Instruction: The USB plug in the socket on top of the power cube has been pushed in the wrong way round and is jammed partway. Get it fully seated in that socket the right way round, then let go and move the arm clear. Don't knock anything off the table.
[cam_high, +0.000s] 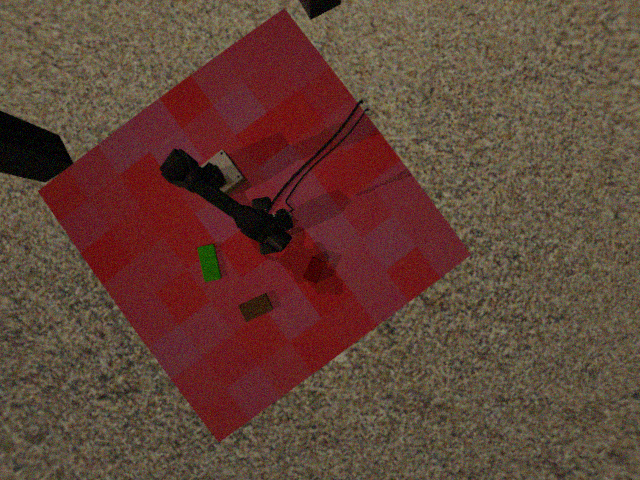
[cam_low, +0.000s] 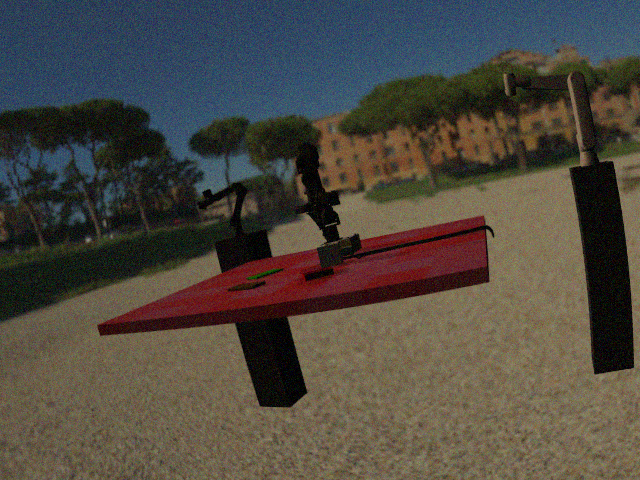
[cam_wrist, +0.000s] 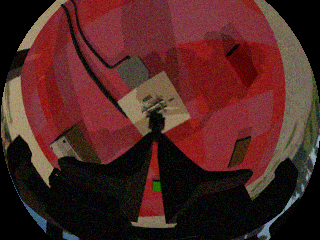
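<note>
The USB plug is 2 cm below my gripper tip. From my gripper tip the other things lie so: brown block 24 cm ahead, 22 cm to the right, 13 cm below; then dark red block 22 cm ahead, 6 cm to the left, 12 cm below; then green block 1 cm behind, 30 cm to the right, 13 cm below.
</note>
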